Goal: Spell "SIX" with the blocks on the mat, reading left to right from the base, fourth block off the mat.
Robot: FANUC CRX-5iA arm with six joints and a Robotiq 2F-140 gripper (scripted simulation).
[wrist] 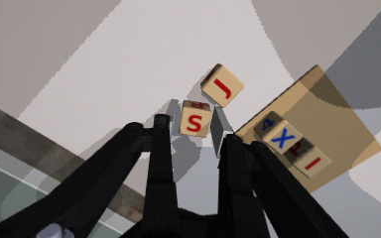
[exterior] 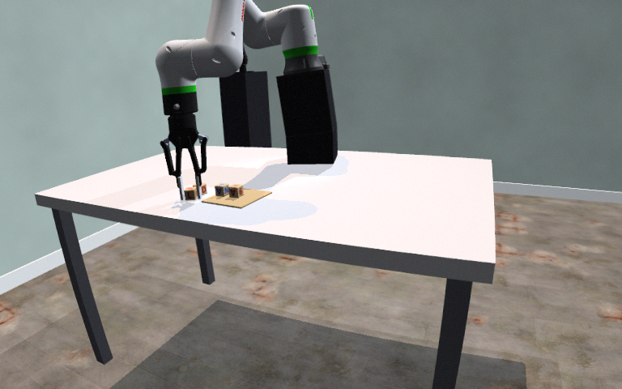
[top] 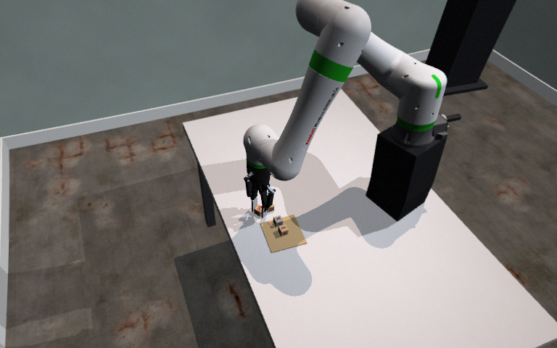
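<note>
The block lies 120 mm to the left of my hand, 60 mm behind it and 10 mm below it. Round my hand: tan mat: 120 mm to the left, 60 mm behind, 30 mm below.
</note>
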